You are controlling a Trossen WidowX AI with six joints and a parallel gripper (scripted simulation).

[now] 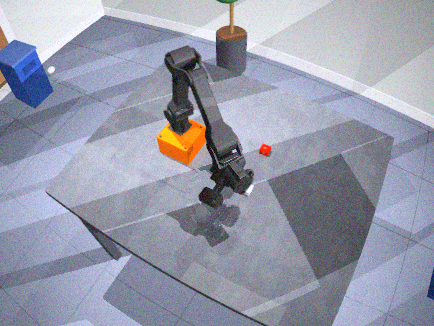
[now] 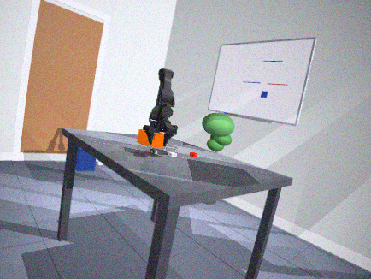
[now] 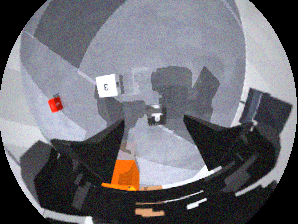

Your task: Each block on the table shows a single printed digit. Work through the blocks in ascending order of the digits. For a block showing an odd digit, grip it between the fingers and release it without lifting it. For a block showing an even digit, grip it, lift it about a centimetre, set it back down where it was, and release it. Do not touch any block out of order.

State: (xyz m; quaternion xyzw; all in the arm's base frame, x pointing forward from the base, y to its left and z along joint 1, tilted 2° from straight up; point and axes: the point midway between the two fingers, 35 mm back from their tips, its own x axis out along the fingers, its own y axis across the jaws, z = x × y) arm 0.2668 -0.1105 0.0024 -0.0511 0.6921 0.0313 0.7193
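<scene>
My gripper tip is 1 cm past the dark grey block, 1 cm to the left of it and 3 cm above it. From my gripper tip the other things lie so: white block (4 cm ahead, 8 cm to the left, 3 cm below); then red block (1 cm ahead, 25 cm to the left, 3 cm below).
</scene>
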